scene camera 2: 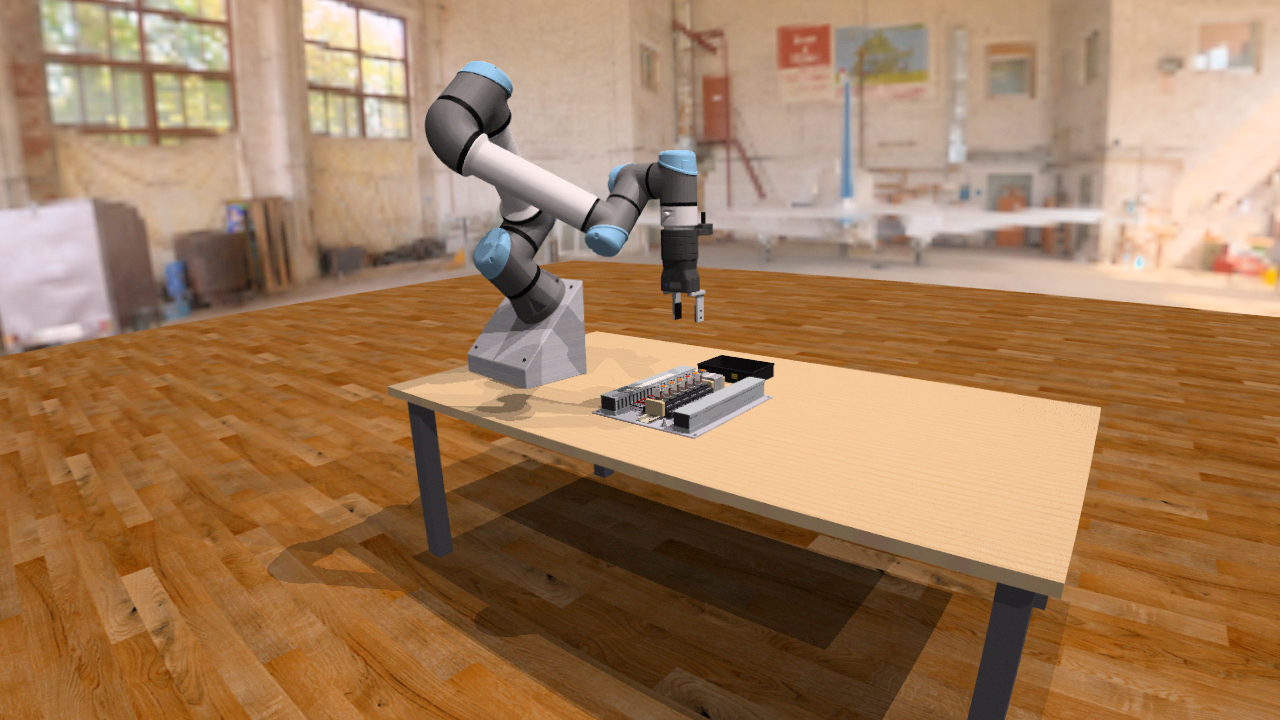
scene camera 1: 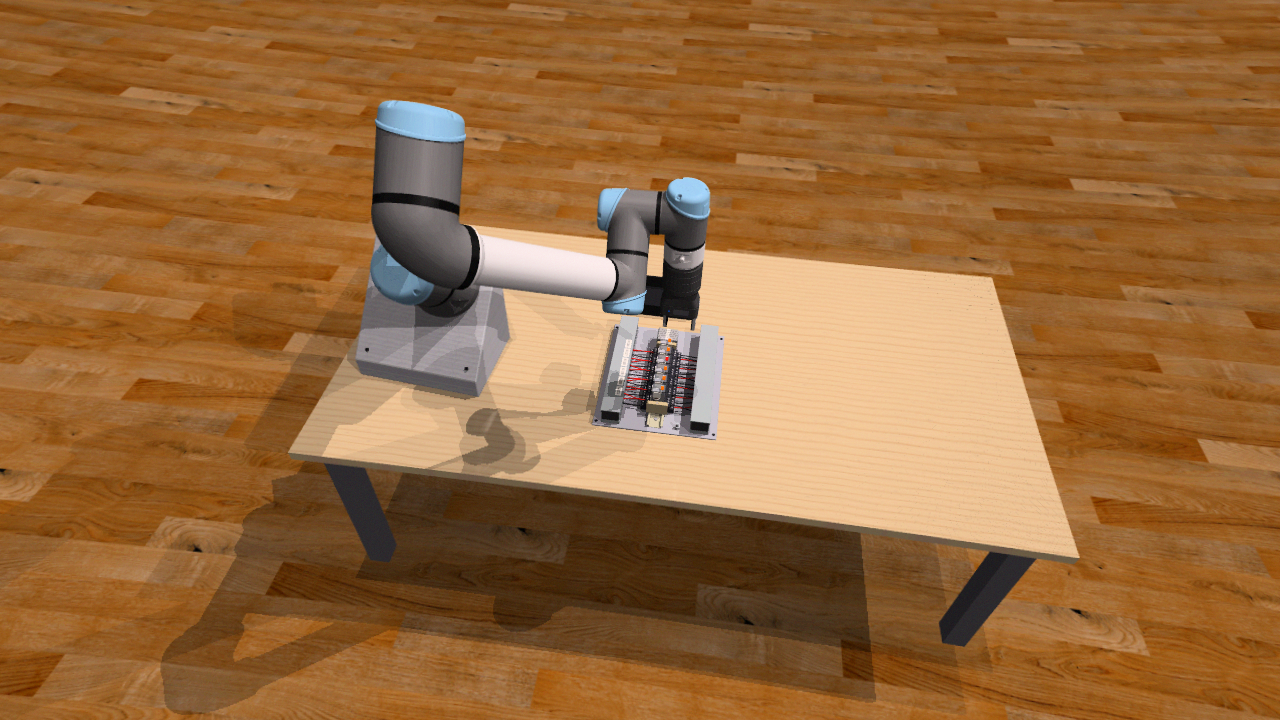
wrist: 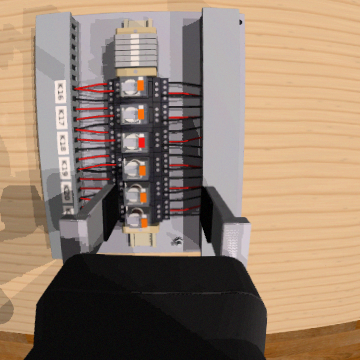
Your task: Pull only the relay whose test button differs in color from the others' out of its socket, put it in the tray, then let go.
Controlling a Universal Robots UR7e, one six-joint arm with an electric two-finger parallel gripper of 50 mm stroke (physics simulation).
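Pixels of known places: gripper, fingertip midpoint: (scene camera 2: 688, 320) (scene camera 1: 679, 325) (wrist: 159, 202); arm's base at its link origin: (scene camera 2: 542, 301).
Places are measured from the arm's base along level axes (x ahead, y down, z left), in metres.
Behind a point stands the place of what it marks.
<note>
The relay with the red test button (wrist: 133, 143) @[z -0.022, x 0.487, y 0.124 m] sits in its socket, third from the top of the column in the wrist view, level with the K18 label. The other relays, such as the one above it (wrist: 132, 115) @[z 0.007, x 0.486, y 0.124 m], have orange buttons and sit in their sockets. My gripper (scene camera 1: 679, 324) @[z -0.047, x 0.518, y -0.008 m] (scene camera 2: 688, 318) @[z -0.047, x 0.518, y -0.008 m] (wrist: 159, 202) @[z -0.047, x 0.518, y -0.008 m] is open and empty, pointing down high above the table. In the wrist view its fingers lie either side of the column's lower end, below the red-button relay. The black tray (scene camera 2: 753, 371) @[z 0.200, x 0.529, y 0.157 m] stands behind the panel; in scene camera 1 the arm and gripper partly hide it.
The panel plate (scene camera 1: 635, 419) @[z -0.153, x 0.447, y 0.189 m] (wrist: 175, 30) @[z 0.116, x 0.530, y 0.189 m] lies on the table (scene camera 1: 850, 385) @[z 0.038, x 0.914, y 0.192 m] (scene camera 2: 895, 447) @[z 0.002, x 0.963, y 0.192 m]. Grey wire ducts (wrist: 52, 50) @[z 0.083, x 0.389, y 0.149 m] (wrist: 222, 100) @[z 0.026, x 0.584, y 0.149 m] flank the relay column, with red and black wires between. Pale terminal blocks (wrist: 136, 50) @[z 0.079, x 0.487, y 0.145 m] sit above the relays in the wrist view.
</note>
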